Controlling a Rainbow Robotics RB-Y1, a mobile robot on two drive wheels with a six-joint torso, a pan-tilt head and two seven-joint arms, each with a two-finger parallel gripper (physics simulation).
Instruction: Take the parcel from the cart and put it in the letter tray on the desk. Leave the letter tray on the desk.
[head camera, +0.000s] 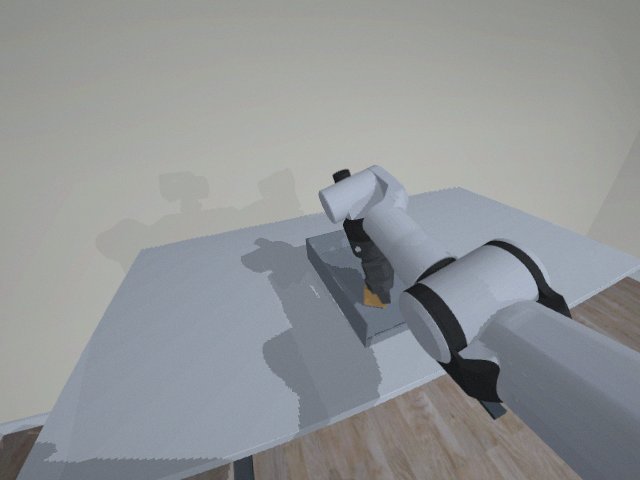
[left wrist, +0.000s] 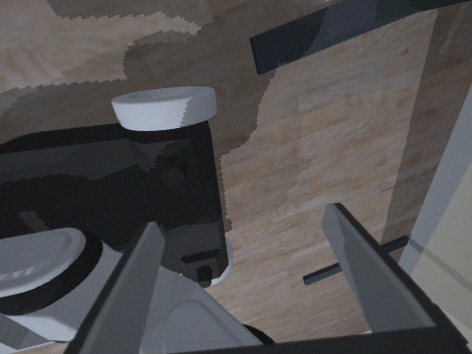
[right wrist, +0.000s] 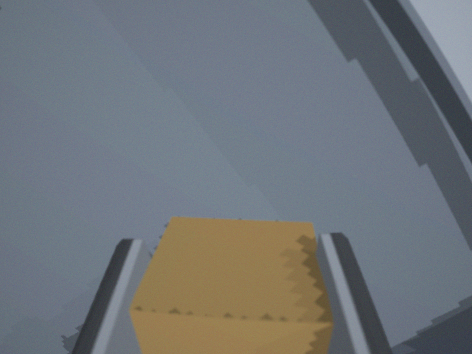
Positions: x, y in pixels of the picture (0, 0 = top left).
Scene:
My right gripper (head camera: 387, 292): 0.59 m from the lens. A grey letter tray (head camera: 331, 255): 0.76 m from the lens. A desk (head camera: 213, 349): 0.58 m from the lens. The marked spots on the desk and the grey letter tray are 0.42 m apart.

